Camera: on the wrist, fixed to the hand. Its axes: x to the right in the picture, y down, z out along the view.
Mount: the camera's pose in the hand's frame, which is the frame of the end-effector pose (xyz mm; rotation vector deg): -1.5 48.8 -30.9 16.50 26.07 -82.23
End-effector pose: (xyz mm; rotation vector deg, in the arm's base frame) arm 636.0 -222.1 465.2 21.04 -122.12 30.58
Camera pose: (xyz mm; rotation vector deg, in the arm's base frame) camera 636.6 -164.4 468.3 89.42 -53.28 1.41
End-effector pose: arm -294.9 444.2 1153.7 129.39 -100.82 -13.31
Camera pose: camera -331.5 438.0 1198.0 170.77 14.81 16.33
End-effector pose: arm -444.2 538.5 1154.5 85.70 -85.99 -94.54
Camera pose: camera -431.7 512.3 1204.5 -144.88 11.52 63.85
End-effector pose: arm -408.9 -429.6 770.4 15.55 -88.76 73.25
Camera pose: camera -425.7 -385.5 737.1 55.78 -25.95 18.12
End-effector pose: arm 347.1 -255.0 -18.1 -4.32 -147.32 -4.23
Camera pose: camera 368.3 -208.5 8.9 94.10 -95.61 -12.07
